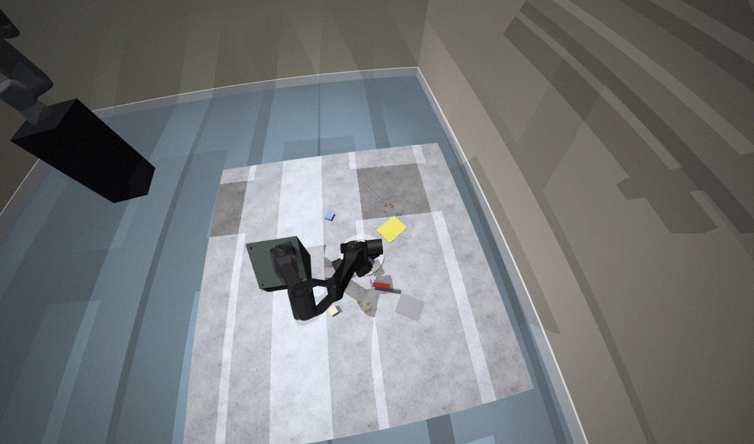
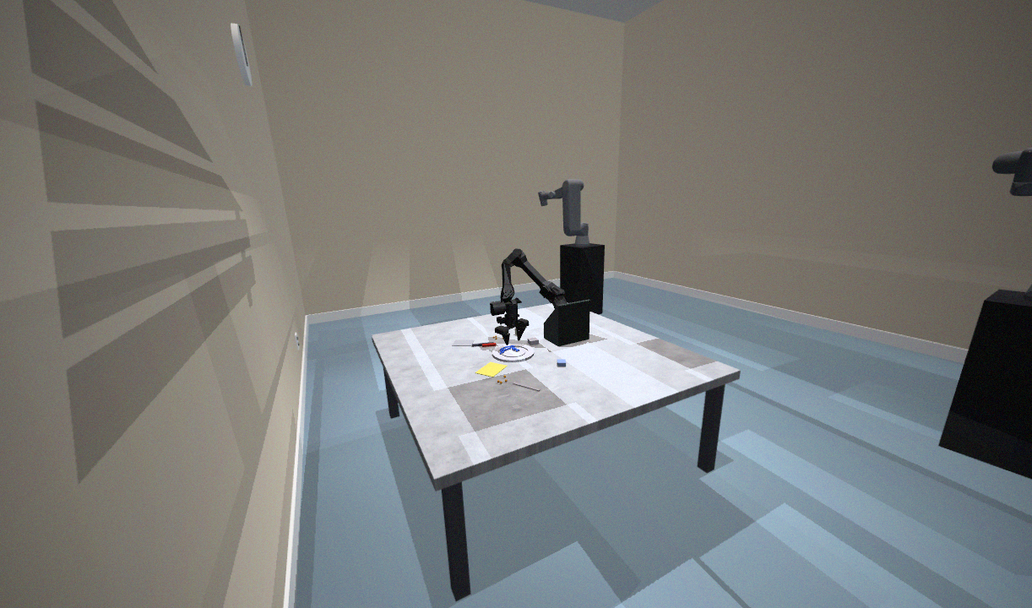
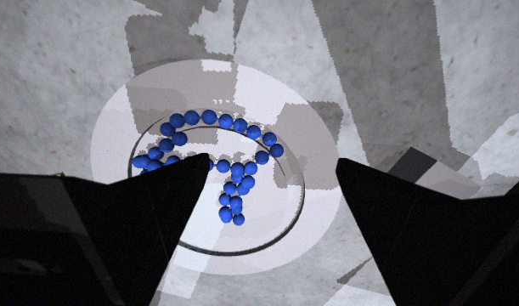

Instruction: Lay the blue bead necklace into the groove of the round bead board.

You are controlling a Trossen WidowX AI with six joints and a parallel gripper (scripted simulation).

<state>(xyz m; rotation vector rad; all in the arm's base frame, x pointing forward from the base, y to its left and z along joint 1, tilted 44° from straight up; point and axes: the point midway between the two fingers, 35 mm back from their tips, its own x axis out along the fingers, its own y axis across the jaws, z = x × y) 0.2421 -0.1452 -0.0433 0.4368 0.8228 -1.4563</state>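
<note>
The round white bead board lies 5 cm to the left of my gripper tip, 3 cm ahead of it and 2 cm below it. The rest, counted from my gripper tip: cream cube 16 cm to the right, 14 cm behind, 1 cm below; yellow sheet 20 cm ahead, 14 cm to the left, 3 cm below; grey tool 12 cm to the right, 9 cm ahead, 3 cm below.
</note>
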